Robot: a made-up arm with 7 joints.
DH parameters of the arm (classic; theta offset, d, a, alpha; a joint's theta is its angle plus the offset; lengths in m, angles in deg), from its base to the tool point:
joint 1: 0 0.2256 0 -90
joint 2: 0 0 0 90
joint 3: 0 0.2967 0.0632 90
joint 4: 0 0 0.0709 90
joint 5: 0 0.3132 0 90
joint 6: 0 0 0.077 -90
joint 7: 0 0.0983 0 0
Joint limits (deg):
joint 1: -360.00..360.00
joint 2: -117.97..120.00
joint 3: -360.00..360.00
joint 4: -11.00..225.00
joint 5: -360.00..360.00
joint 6: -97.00..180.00
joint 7: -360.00..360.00
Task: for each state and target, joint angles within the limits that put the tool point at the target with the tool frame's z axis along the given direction. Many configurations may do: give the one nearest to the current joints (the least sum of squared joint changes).
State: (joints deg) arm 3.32 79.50 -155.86 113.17 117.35 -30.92 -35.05
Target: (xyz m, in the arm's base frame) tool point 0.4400 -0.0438 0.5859 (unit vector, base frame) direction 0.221 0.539 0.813
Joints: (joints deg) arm -14.53 94.04 -171.98 101.53 100.31 -44.15 -35.05
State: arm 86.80 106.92 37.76 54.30 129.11 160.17 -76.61
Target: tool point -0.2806 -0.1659 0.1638 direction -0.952 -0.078 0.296
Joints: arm 117.92 90.94 67.46 17.49 141.53 98.39 -76.61
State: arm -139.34 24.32 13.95 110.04 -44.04 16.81 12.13
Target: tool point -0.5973 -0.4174 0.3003 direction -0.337 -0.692 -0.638
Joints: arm -161.67 62.89 39.27 132.97 -9.44 32.46 12.13
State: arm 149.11 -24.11 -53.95 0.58 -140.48 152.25 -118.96
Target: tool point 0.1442 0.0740 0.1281 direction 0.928 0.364 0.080
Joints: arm 115.83 12.40 -54.19 -10.71 -137.95 101.56 -118.96
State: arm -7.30 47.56 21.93 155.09 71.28 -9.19 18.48
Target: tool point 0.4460 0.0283 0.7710 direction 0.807 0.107 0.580
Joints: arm -4.35 19.75 38.54 147.07 92.23 -12.35 18.48
